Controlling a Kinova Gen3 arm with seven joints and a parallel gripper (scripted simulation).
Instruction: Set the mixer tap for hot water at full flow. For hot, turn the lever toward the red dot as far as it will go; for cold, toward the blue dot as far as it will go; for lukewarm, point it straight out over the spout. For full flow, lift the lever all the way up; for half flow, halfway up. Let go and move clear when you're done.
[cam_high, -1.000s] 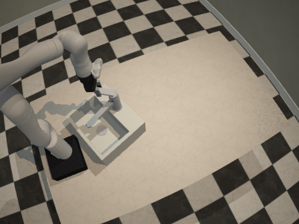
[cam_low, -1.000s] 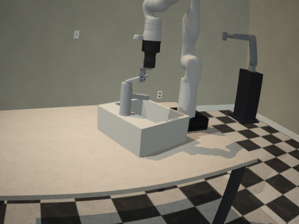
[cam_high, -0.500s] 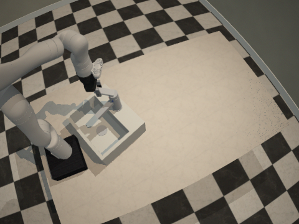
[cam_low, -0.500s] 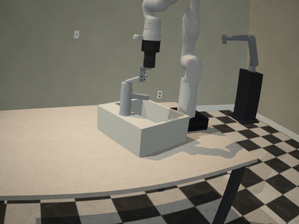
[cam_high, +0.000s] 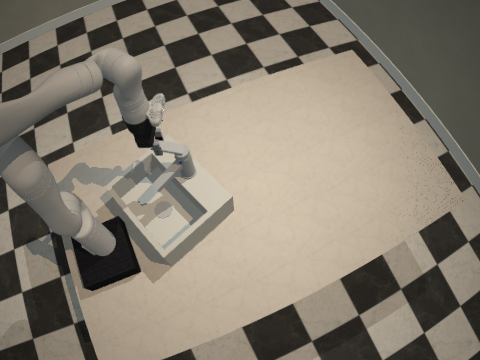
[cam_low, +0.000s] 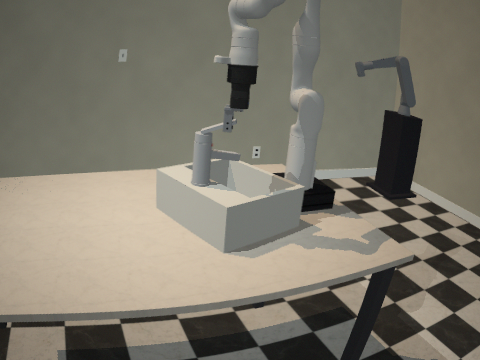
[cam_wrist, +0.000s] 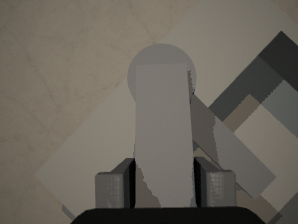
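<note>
Now: the lever 20 mm ahead of my hand, 10 mm to the right of it and 10 mm below it. From my hand the other things lie so: white sink basin (260 mm below, 70 mm to the right, 50 mm behind).
</note>
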